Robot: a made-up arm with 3 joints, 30 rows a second.
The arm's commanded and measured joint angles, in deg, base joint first. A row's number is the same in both.
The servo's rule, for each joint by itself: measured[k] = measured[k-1] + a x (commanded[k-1-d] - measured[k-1]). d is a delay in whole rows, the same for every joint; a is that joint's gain. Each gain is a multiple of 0.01, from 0.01 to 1. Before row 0 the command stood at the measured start. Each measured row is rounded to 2 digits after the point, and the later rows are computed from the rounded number. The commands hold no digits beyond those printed.
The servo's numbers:
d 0
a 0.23 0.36 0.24
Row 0, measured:
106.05, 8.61, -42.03
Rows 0 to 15, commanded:
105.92, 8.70, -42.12
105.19, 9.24, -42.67
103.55, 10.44, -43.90
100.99, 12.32, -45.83
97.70, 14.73, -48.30
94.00, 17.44, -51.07
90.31, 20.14, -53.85
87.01, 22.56, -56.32
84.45, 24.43, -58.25
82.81, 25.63, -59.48
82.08, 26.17, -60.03
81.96, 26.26, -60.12
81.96, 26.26, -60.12
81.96, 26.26, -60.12
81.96, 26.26, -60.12
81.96, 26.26, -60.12
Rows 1 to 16, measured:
106.02, 8.64, -42.05
105.83, 8.86, -42.20
105.31, 9.43, -42.61
104.32, 10.47, -43.38
102.80, 12.00, -44.56
100.78, 13.96, -46.12
98.37, 16.18, -47.98
95.76, 18.48, -49.98
93.16, 20.62, -51.96
90.78, 22.42, -53.76
88.78, 23.77, -55.26
87.21, 24.67, -56.43
86.00, 25.24, -57.32
85.07, 25.61, -57.99
84.35, 25.84, -58.50
83.80, 25.99, -58.89

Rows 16 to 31, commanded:
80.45, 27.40, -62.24
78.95, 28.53, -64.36
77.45, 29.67, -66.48
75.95, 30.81, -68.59
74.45, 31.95, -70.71
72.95, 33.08, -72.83
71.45, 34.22, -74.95
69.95, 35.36, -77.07
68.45, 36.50, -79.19
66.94, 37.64, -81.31
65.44, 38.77, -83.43
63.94, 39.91, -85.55
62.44, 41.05, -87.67
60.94, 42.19, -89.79
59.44, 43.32, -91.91
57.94, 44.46, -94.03
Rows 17 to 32, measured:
83.03, 26.50, -59.69
82.09, 27.23, -60.81
81.02, 28.11, -62.17
79.85, 29.08, -63.71
78.61, 30.11, -65.39
77.31, 31.18, -67.18
75.96, 32.27, -69.04
74.58, 33.38, -70.97
73.17, 34.50, -72.94
71.74, 35.63, -74.95
70.29, 36.76, -76.99
68.83, 37.89, -79.04
67.36, 39.03, -81.11
65.88, 40.17, -83.19
64.40, 41.30, -85.28
62.91, 42.44, -87.38

